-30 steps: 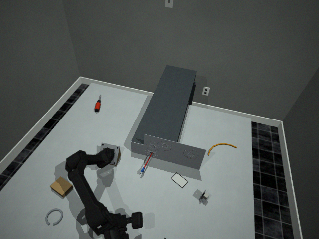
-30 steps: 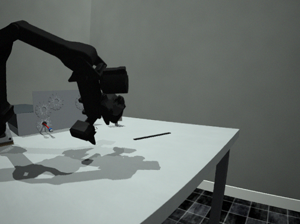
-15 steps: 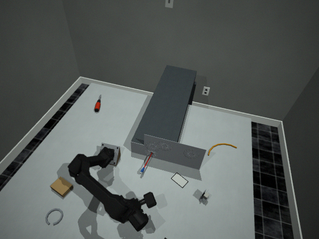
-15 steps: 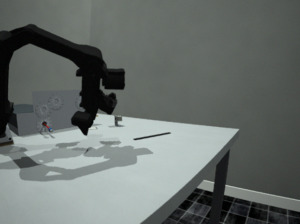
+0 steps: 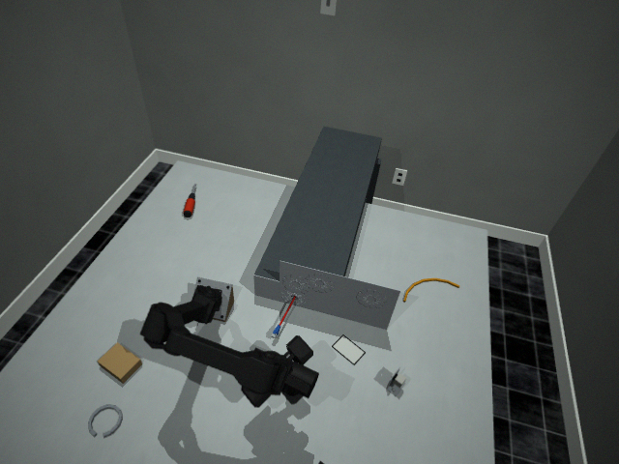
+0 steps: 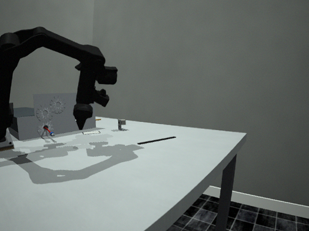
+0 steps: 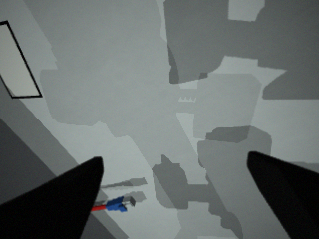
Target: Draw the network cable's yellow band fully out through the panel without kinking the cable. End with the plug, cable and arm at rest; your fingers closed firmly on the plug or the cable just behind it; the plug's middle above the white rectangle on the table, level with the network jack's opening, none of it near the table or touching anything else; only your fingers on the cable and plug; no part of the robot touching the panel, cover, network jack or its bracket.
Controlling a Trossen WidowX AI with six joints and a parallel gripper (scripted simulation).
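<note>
My gripper is now 5 cm past the plug, 16 cm to the right of it and 8 cm above it. Also, from my hand: white rectangle: 17 cm ahead, 16 cm to the left, 11 cm below; then cardboard block: 45 cm behind, 1 cm to the right, 10 cm below; then black strip: 21 cm ahead, 19 cm to the right, 11 cm below.
</note>
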